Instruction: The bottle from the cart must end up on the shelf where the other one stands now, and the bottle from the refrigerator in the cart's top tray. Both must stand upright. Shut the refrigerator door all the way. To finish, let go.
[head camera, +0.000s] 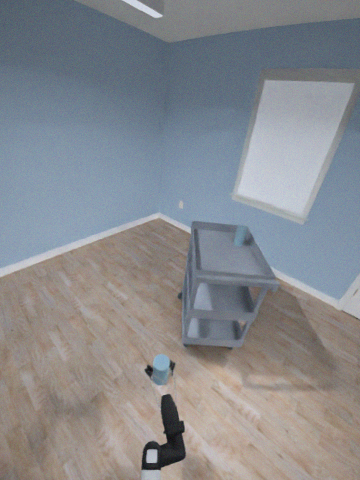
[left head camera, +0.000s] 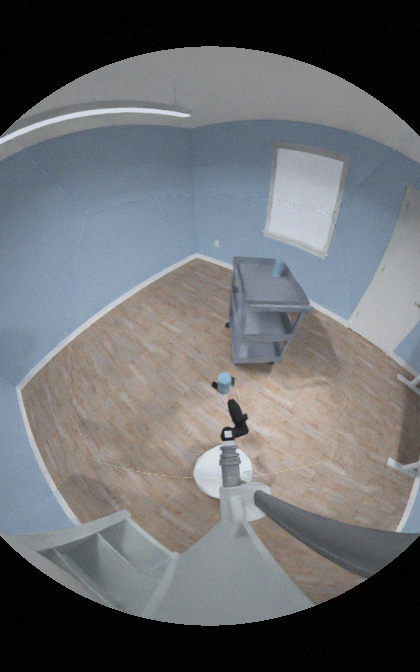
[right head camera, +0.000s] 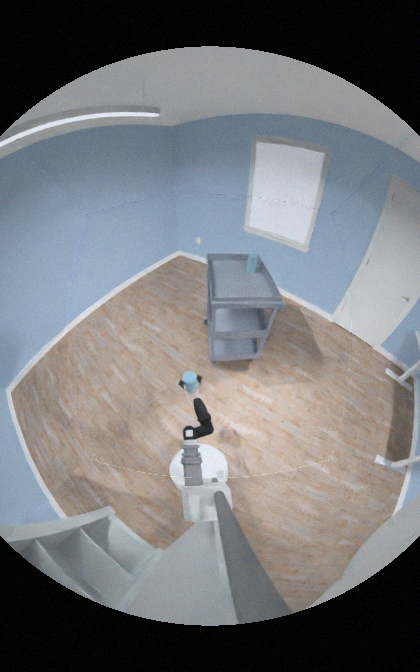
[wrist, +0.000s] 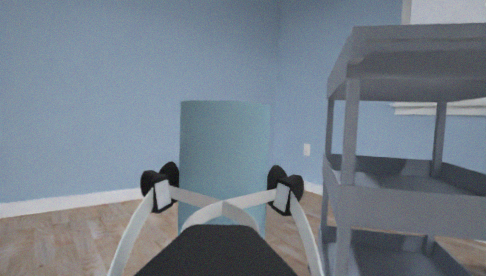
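Frame: origin at the robot's base, x ahead, y left, z up, level; millimetres.
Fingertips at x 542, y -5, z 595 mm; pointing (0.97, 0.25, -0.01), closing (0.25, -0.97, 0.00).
A point is followed by its place in that frame.
My gripper (head camera: 160, 370) (wrist: 223, 179) @[x 542, y -5, z 595 mm] is shut on a light blue bottle (head camera: 161, 362) @[x 510, y -13, z 662 mm] (left head camera: 224, 382) (right head camera: 190, 382) (wrist: 225, 140) @[x 477, y -23, z 637 mm], holding it upright above the floor, in front and to the left of the grey cart (head camera: 230, 278) @[x 869, y -349, z 837 mm] (left head camera: 272, 305) (right head camera: 245, 303) (wrist: 400, 212) @[x 918, y -295, z 466 mm]. A second blue bottle (head camera: 241, 235) @[x 1309, y -529, z 859 mm] (left head camera: 278, 268) (right head camera: 252, 263) stands upright in the cart's top tray, near its far right corner. The pale refrigerator (left head camera: 107, 521) (right head camera: 85, 520) shows at the lower left of both side head views. Its door (left head camera: 200, 575) (right head camera: 185, 565) stands open; its shelves are partly cut off.
The cart has two lower trays under the top one. Blue walls meet in a corner behind it, with a window (head camera: 295, 150) @[x 2123, y -1181, z 1413 mm] above. A white room door (left head camera: 387, 280) (right head camera: 372, 280) is at the right. White legs (left head camera: 405, 466) (right head camera: 400, 462) of some furniture stand at the right edge.
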